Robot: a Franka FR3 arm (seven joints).
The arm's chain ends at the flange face. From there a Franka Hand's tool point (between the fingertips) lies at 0.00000 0.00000 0.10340 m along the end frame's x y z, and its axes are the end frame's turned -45 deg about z.
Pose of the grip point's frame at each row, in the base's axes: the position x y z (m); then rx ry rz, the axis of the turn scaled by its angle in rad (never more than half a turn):
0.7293 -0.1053 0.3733 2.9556 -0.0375 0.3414
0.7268 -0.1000 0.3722 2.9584 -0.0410 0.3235
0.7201 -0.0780 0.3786 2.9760 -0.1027 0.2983
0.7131 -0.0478 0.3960 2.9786 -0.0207 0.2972
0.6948 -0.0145 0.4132 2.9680 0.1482 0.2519
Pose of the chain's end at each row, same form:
0.7061 -0.0880 0.4726 2.7997 -1.2015 0.4228
0.7048 -0.0828 0.4718 2.7970 -1.2042 0.4047
0.7002 -0.0620 0.4788 2.7830 -1.2669 0.3707
0.6929 -0.0325 0.4962 2.8174 -1.1900 0.3692
0.6767 0.0010 0.5138 2.8641 -1.0222 0.3313

